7 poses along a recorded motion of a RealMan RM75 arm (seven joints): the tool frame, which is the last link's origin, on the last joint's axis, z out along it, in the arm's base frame.
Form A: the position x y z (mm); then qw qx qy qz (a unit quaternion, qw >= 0).
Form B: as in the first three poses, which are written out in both.
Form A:
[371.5 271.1 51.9 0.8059 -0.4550 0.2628 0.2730]
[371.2 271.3 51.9 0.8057 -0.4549 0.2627 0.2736]
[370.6 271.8 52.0 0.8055 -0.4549 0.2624 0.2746]
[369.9 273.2 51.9 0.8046 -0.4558 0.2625 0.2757]
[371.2 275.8 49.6 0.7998 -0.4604 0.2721 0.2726]
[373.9 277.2 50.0 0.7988 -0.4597 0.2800 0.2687]
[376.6 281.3 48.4 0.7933 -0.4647 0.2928 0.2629]
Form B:
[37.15 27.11 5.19 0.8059 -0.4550 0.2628 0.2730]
[37.12 27.13 5.19 0.8057 -0.4549 0.2627 0.2736]
[37.06 27.18 5.20 0.8055 -0.4549 0.2624 0.2746]
[36.99 27.32 5.19 0.8046 -0.4558 0.2625 0.2757]
[37.12 27.58 4.96 0.7998 -0.4604 0.2721 0.2726]
[37.39 27.72 5.00 0.7988 -0.4597 0.2800 0.2687]
[37.66 28.13 4.84 0.7933 -0.4647 0.2928 0.2629]

